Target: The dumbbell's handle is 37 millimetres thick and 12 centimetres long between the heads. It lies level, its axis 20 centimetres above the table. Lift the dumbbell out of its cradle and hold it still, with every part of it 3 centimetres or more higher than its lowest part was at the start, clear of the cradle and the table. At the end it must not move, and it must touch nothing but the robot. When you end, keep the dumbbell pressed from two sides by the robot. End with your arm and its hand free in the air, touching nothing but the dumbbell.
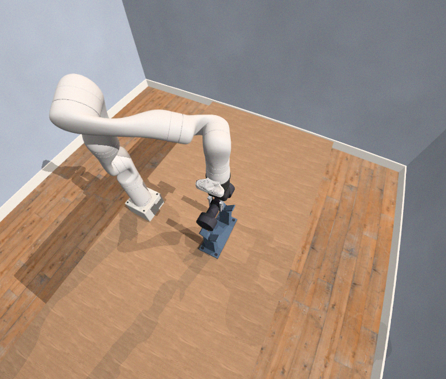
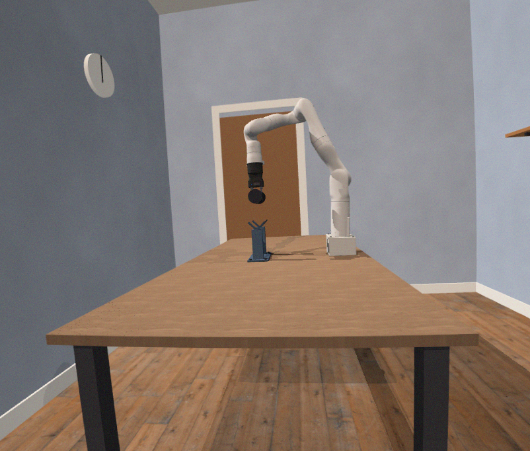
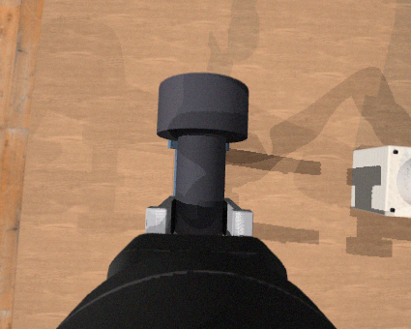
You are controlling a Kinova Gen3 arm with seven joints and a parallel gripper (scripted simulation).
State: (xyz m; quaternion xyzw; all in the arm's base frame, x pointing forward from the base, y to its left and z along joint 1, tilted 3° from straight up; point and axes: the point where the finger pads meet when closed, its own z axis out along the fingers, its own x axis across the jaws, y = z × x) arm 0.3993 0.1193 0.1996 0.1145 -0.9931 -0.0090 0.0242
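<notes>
Right now my hand is right at the dark grey dumbbell. Round my hand: blue cradle 22 cm below.
</notes>
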